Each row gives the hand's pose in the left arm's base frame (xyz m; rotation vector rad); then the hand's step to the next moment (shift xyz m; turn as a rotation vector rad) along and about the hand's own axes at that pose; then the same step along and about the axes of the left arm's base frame.
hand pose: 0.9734 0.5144 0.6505 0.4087 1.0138 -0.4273
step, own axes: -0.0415 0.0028 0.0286 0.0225 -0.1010 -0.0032
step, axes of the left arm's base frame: 0.0029 -0.0061 0.0500 -0.0445 -0.0870 -0.0341
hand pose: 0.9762 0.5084 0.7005 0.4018 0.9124 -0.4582
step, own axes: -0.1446 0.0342 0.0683 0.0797 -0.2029 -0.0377
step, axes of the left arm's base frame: -0.0133 0.0231 0.1614 -0.0916 -0.1659 -0.1142
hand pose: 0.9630 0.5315 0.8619 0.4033 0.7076 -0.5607
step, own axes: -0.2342 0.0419 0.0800 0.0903 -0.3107 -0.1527
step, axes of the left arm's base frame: -0.0814 0.0710 0.2266 -0.2070 -0.1934 -0.2185
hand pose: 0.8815 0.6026 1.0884 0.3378 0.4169 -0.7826
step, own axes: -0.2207 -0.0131 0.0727 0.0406 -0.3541 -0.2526
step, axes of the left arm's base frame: -0.1328 0.0928 0.1670 -0.2939 -0.1481 -0.2873
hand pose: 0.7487 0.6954 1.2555 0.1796 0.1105 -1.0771
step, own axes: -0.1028 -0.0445 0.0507 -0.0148 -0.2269 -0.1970
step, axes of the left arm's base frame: -0.0875 0.0582 0.0638 -0.2076 -0.0526 -0.2113
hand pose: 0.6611 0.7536 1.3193 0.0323 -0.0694 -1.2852
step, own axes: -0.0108 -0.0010 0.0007 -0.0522 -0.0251 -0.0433
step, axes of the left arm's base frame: -0.0040 0.0101 0.0003 -0.0356 0.0424 -0.0465
